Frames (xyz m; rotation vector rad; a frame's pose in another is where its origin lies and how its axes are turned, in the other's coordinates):
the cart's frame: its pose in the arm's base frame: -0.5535 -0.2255 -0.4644 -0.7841 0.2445 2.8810
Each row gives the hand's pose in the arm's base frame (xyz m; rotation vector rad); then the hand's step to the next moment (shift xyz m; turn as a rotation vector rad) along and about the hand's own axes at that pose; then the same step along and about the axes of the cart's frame.
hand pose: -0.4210 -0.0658 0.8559 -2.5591 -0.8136 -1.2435
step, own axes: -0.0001 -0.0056 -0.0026 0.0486 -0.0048 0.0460
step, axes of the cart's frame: 0.0039 -0.0025 0.0041 -0.0449 -0.0486 -0.0109
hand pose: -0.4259 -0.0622 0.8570 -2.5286 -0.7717 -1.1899
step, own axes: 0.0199 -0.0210 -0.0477 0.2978 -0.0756 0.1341
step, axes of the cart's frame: 0.0041 0.0069 0.0552 -0.2230 -0.2411 0.0672
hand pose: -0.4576 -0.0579 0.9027 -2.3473 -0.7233 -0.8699
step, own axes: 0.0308 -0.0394 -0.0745 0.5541 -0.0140 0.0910
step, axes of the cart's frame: -0.0119 0.0258 0.0851 -0.4801 -0.2568 0.1380
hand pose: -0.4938 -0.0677 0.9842 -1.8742 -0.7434 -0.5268
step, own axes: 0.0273 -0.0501 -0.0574 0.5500 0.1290 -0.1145
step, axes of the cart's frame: -0.0258 0.0416 0.0645 -0.5733 -0.0479 0.0361
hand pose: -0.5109 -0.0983 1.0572 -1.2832 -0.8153 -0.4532
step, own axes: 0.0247 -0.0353 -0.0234 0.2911 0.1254 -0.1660
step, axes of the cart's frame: -0.0213 0.0325 0.0299 -0.3485 0.0411 -0.0699
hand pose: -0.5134 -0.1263 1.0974 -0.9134 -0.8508 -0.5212
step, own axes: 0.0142 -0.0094 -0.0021 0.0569 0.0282 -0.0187
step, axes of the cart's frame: -0.0106 0.0086 0.0105 -0.0657 -0.0044 -0.0071
